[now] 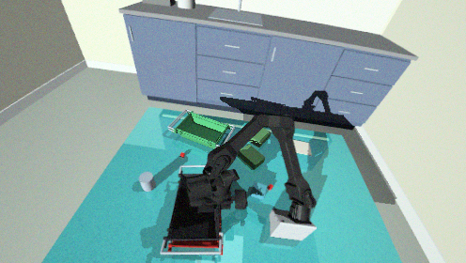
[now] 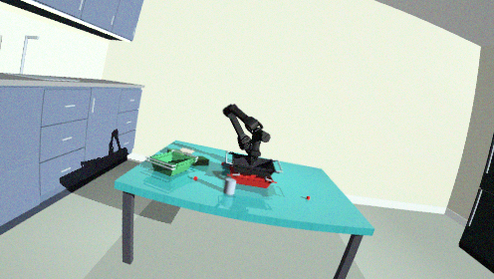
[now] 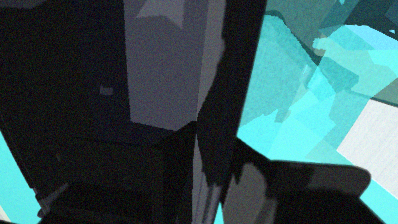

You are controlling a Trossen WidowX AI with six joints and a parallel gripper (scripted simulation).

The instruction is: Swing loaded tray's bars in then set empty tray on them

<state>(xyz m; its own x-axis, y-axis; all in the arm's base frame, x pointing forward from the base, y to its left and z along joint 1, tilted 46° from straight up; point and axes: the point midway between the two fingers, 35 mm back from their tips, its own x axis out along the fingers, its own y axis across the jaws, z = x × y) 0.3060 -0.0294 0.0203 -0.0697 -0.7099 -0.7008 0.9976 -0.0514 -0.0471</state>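
My gripper tip is now 7 cm short of the black tray and 2 cm below it. Also, from my gripper tip: light blue block 19 cm behind, 12 cm to the right, 7 cm below; white flat plate 47 cm behind, 43 cm to the right, 9 cm below.
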